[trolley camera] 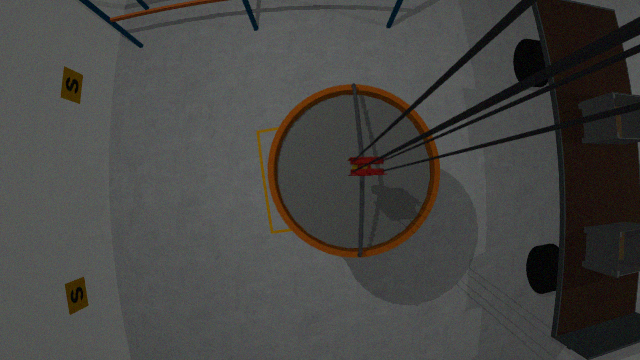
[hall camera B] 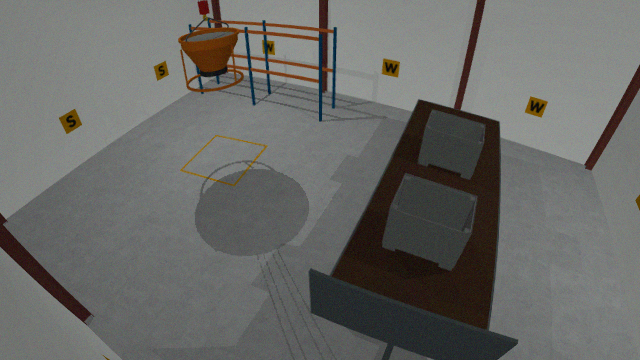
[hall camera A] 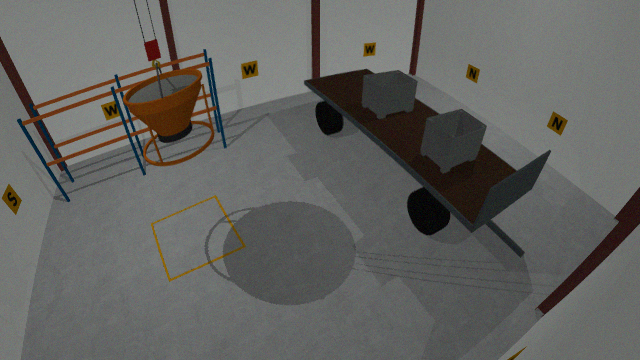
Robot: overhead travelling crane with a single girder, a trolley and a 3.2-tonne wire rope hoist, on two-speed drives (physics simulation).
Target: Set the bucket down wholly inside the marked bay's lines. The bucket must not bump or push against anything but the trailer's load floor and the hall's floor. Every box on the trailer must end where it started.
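Observation:
The orange bucket hangs upright, its base ring clear of the floor. My gripper, the hook under the red block, holds it by its grey bail. The marked bay is a yellow outline on the floor. In the trolley view the bucket covers much of it, and the bay's left line shows left of the rim. The trailer carries a grey box and a second grey box.
A blue and orange rack stands by the W wall. In the hall camera A view the bucket overlaps the rack's right part. The trailer's headboard stands upright at one end. The S wall is left in the trolley view.

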